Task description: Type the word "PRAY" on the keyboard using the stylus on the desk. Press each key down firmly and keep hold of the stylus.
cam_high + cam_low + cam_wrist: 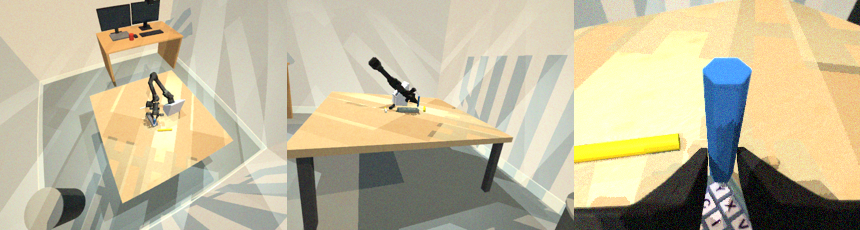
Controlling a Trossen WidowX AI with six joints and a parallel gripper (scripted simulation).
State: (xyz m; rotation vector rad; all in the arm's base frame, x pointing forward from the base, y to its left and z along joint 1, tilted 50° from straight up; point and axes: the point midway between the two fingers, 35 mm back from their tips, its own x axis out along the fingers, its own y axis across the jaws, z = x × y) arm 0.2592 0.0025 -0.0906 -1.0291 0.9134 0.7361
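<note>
The yellow cylinder is 80 mm behind my gripper tip, 100 mm to the left of it and 70 mm below it. Also, from my gripper tip: dark marker 120 mm behind, 200 mm to the right, 70 mm below; small white pen 40 mm behind, 270 mm to the right, 70 mm below; blue stylus 20 mm below.
</note>
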